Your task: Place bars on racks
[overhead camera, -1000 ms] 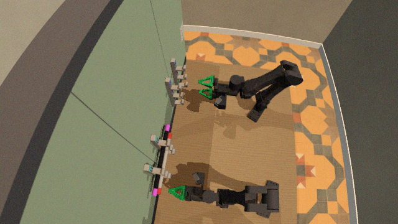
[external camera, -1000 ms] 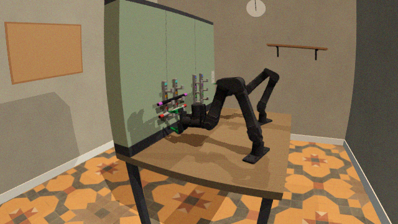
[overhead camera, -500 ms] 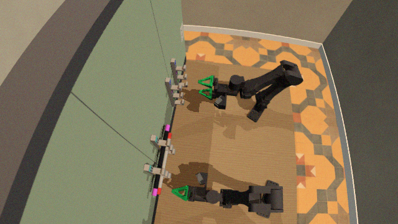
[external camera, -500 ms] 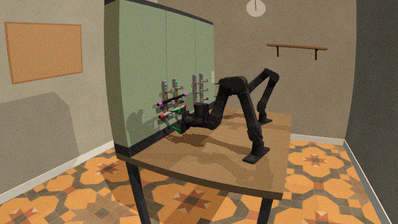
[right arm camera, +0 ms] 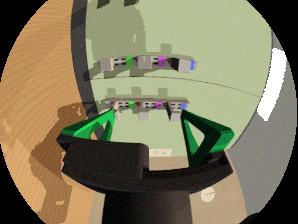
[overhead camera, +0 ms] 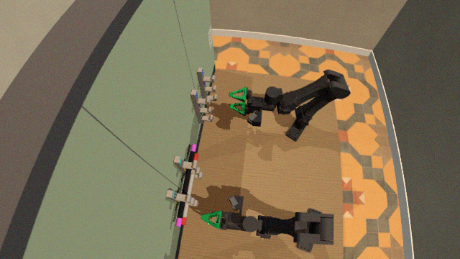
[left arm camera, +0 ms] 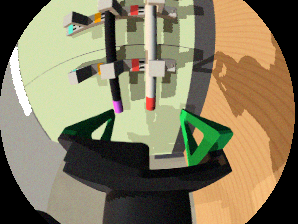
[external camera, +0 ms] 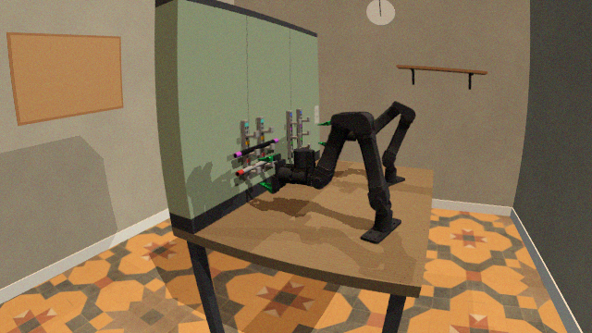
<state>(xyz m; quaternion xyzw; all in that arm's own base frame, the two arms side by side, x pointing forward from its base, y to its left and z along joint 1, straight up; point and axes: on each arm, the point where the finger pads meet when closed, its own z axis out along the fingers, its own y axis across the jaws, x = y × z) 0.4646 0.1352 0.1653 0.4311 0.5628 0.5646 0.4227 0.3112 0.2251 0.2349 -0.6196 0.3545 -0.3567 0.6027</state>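
Right now the bar is 70 mm ahead of my left hand, 120 mm to the right of it and 70 mm above it. Also, from my left hand: green wall panel 140 mm ahead, 320 mm to the right, 260 mm above.
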